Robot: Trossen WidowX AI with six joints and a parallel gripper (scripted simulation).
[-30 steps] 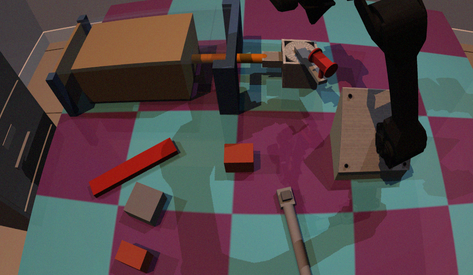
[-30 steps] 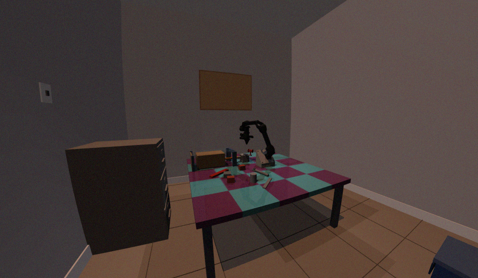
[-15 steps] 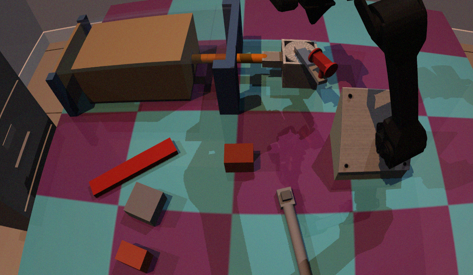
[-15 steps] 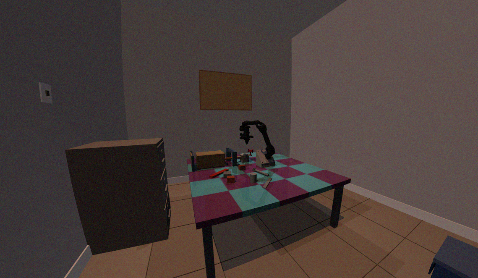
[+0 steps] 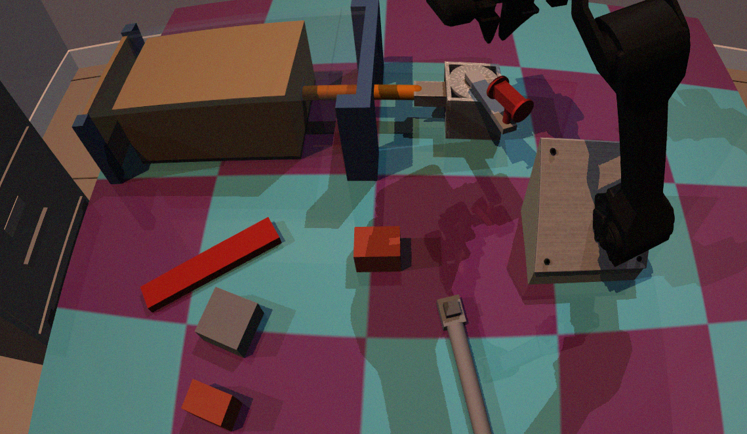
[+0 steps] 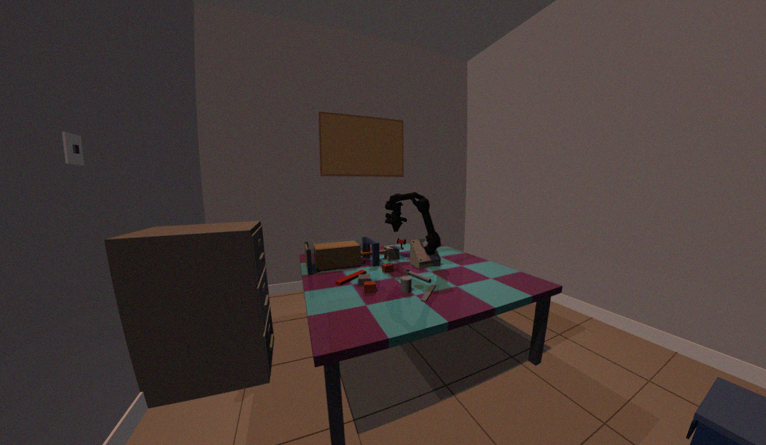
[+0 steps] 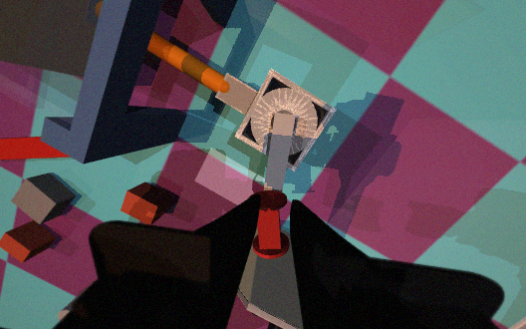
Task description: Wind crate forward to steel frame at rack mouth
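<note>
Now: the red knob 2 cm behind my gripper tip, 5 cm to the left of it and 8 cm below it. The rest, counted from my gripper tip: grey crank handle 1 cm behind, 2 cm to the left, 11 cm below; then blue steel frame 17 cm ahead, 5 cm to the right, 11 cm below; then grey winch 5 cm to the right, 18 cm below.
</note>
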